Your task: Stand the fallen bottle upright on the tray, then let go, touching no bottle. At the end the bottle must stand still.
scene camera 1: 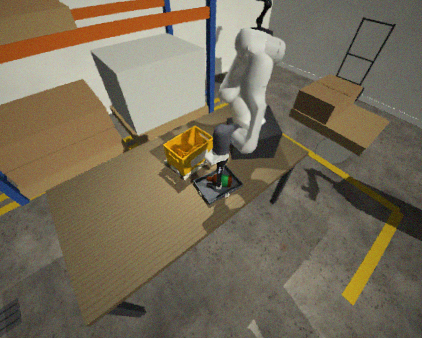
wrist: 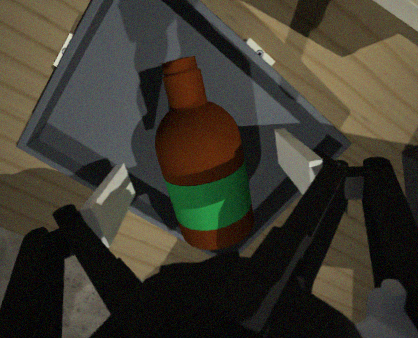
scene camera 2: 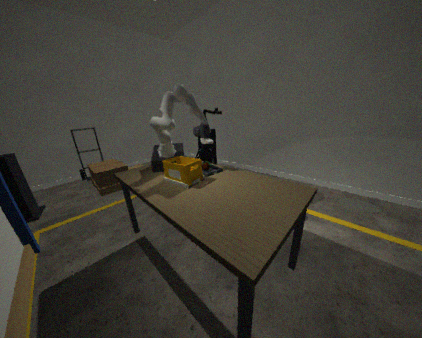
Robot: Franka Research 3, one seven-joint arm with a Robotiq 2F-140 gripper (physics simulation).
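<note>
A brown bottle with a green label (scene camera 1: 225, 180) (scene camera 2: 205, 166) (wrist: 207, 145) lies on its side over the dark grey tray (scene camera 1: 212, 196) (scene camera 2: 215, 171) (wrist: 90, 100). In the wrist view its neck points to the top and its base is at the tray's near corner, overlapping the rim there. My gripper (scene camera 1: 219, 182) (wrist: 202, 163) is open, with one pale fingertip on each side of the bottle and a visible gap on both sides. The scene views are too small to show how the base rests.
A yellow crate (scene camera 1: 197, 161) (scene camera 2: 192, 174) stands close beside the tray, on the wooden table (scene camera 1: 125, 220) (scene camera 2: 235, 210) (wrist: 30, 40). In scene camera 1 the tray lies near the table's long right edge. The dark robot pedestal (scene camera 1: 267, 142) is just behind the tray.
</note>
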